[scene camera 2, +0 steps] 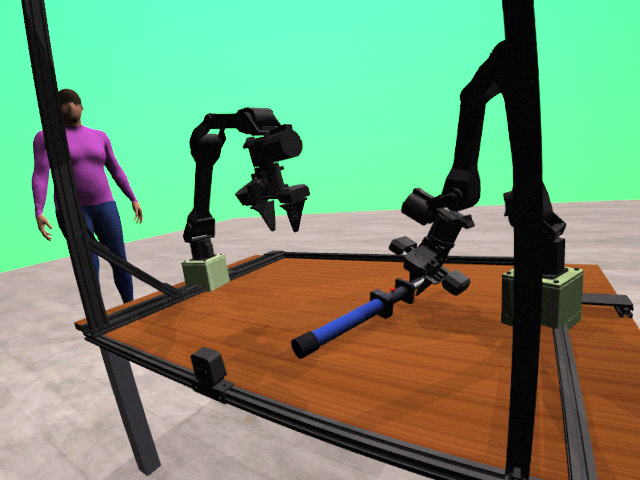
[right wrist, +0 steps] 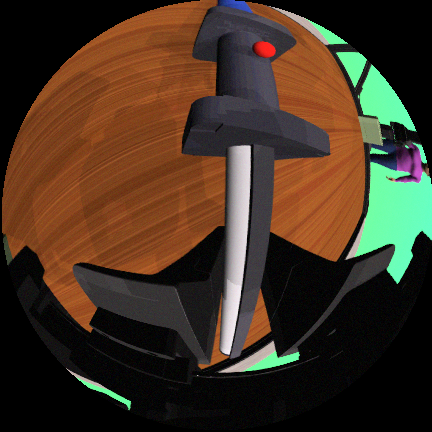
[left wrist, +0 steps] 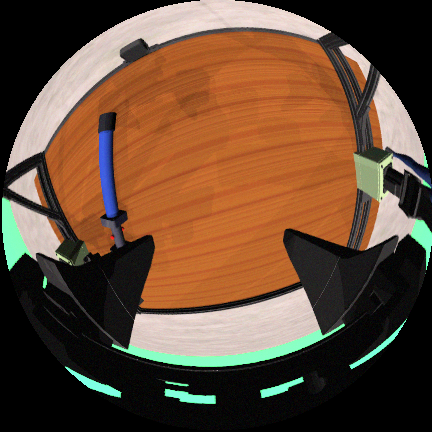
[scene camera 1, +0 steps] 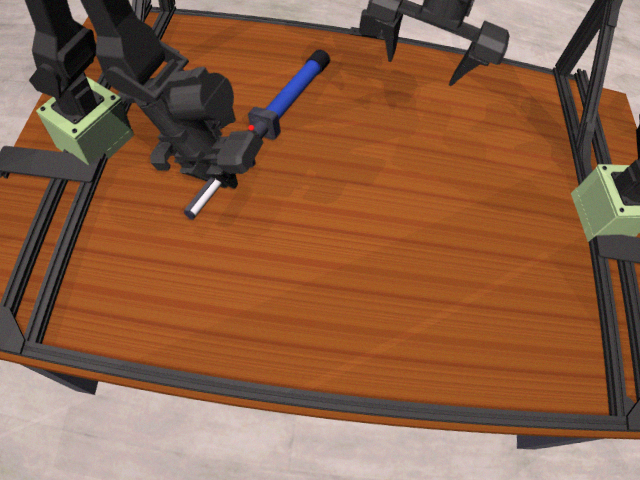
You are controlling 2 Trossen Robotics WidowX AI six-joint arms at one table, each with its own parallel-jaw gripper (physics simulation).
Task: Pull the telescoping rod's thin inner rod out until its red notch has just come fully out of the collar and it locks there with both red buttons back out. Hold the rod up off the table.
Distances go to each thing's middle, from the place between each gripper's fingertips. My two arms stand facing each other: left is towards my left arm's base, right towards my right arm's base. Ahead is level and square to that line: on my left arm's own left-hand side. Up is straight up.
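The telescoping rod (scene camera 1: 265, 121) is 16 cm below my left hand and 22 cm to the right of it. As for the thin silver inner rod (right wrist: 249, 169), it sits 16 cm below that same left hand, 23 cm to the right of it and 2 cm ahead of it.
My right hand, meanwhile, is 20 mm below the thin silver inner rod, 30 mm to the right of it and 110 mm past it. The telescoping rod is 20 mm above my right hand, 40 mm to the left of it and 120 mm behind it. Going by its middle, the telescoping rod is nearer to my right hand than to my left hand.
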